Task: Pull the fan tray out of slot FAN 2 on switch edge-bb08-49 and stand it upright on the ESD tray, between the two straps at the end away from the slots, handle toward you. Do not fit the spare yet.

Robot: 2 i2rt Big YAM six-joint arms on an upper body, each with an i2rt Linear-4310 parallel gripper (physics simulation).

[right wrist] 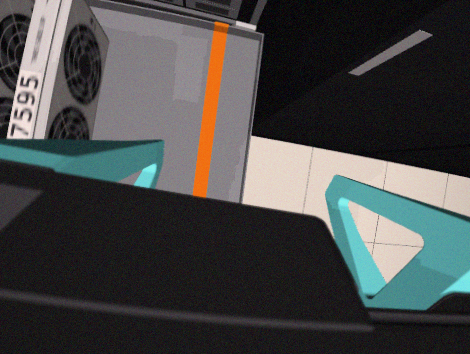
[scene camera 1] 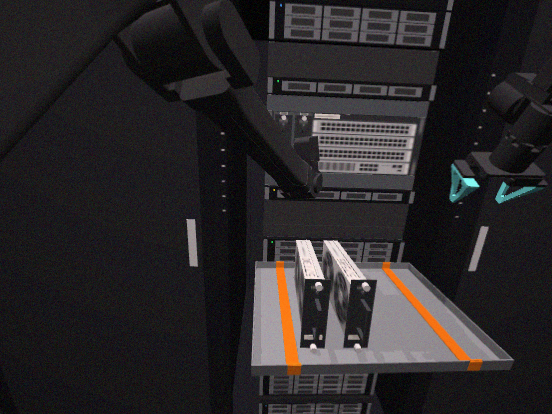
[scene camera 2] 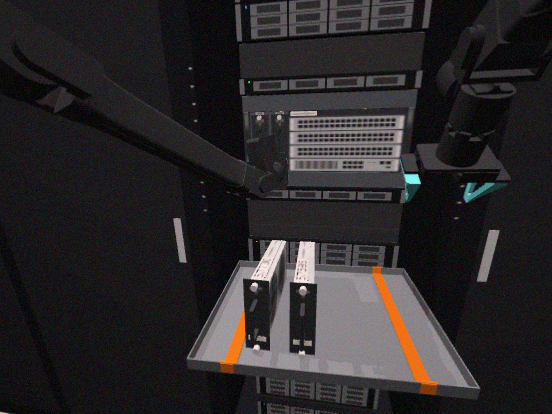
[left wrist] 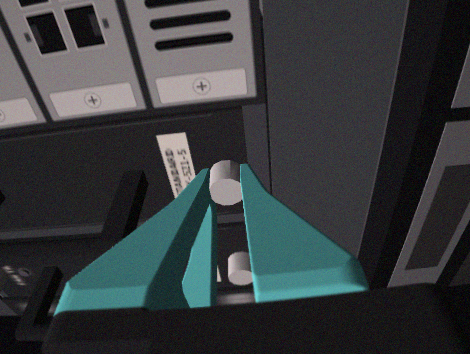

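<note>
In the switch, the fan tray next to the line cards [scene camera 1: 304, 129] [scene camera 2: 279, 131] [left wrist: 90, 175] sits in its slot; slot labels are unreadable. My left gripper [left wrist: 227, 178] is shut on this tray's lower thumbscrew [left wrist: 226, 191]; its fingers are largely hidden in the scene views. My right gripper [scene camera 1: 476, 200] [scene camera 2: 438, 200] [right wrist: 251, 168] is open and empty, above and right of the ESD tray [scene camera 1: 395, 325] [scene camera 2: 350, 325] [right wrist: 145, 75]. The left strap [scene camera 1: 285, 310] [scene camera 2: 235, 345] and right strap [scene camera 1: 425, 312] [scene camera 2: 400, 330] [right wrist: 212, 110] are orange.
Two fan units stand upright on the ESD tray near the left strap: a left one [scene camera 1: 315, 315] [scene camera 2: 257, 320] and a right one [scene camera 1: 357, 315] [scene camera 2: 303, 320]. Another fan tray [scene camera 1: 284, 129] [scene camera 2: 259, 131] sits beside the gripped one. White line cards [scene camera 1: 365, 141] [scene camera 2: 345, 136] fill the switch's right.
</note>
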